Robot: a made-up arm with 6 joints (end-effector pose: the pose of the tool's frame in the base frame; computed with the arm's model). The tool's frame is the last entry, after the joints. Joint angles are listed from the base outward.
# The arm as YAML. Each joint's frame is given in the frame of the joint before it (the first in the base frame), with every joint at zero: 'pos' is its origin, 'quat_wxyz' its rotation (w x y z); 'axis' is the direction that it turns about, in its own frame. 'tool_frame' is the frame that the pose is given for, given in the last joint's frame.
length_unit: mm
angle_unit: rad
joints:
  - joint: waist
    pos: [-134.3, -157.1, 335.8]
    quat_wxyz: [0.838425, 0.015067, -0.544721, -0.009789]
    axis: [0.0, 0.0, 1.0]
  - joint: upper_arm
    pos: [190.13, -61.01, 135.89]
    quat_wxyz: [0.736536, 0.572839, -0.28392, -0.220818]
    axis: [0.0, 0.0, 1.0]
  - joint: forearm
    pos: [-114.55, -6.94, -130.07]
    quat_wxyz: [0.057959, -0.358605, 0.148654, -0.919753]
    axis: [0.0, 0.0, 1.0]
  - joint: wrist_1
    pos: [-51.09, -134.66, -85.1]
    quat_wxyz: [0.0, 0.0, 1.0, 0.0]
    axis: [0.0, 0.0, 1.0]
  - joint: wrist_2
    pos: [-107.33, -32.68, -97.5]
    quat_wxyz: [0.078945, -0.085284, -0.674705, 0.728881]
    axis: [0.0, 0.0, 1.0]
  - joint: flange
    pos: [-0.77, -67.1, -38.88]
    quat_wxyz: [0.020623, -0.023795, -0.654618, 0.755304]
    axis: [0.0, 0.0, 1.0]
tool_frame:
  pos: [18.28, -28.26, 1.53]
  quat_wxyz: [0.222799, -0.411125, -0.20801, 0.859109]
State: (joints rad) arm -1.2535 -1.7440 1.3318 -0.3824 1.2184 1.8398
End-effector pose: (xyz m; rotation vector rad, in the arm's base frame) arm -0.3176 -0.3744 0.6053 -0.7966 0.1509 2.4329
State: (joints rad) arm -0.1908 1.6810 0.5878 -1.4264 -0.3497 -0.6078
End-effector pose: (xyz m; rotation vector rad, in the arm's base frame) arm 0.0195 -0.1998 0.5453 0.7331 1.1614 2.2901
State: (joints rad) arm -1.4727 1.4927 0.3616 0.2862 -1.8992 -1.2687
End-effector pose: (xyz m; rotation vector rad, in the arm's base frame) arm -0.0993 -0.2519 0.3721 0.6258 0.5038 -1.8145
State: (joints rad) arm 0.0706 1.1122 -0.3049 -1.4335 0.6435 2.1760
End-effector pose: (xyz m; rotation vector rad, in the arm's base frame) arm -0.0256 -0.0401 0.6181 -1.0724 2.2059 0.2102
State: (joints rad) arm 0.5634 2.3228 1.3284 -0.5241 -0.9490 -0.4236
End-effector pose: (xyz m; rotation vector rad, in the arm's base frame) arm 0.0233 -0.1328 0.6887 0.5552 1.6320 1.3653
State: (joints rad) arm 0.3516 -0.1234 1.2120 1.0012 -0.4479 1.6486
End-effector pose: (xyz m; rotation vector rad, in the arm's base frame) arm -0.2800 -0.0149 0.3950 1.5295 -0.8204 -2.1263
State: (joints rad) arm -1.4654 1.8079 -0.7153 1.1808 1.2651 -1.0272
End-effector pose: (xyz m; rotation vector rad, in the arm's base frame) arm -0.0732 -0.2662 0.5566 -1.3119 1.5944 1.1273
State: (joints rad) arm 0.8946 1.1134 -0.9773 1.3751 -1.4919 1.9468
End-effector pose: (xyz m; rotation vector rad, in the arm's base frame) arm -0.2270 0.1243 0.4700 -0.1114 0.5161 2.1670
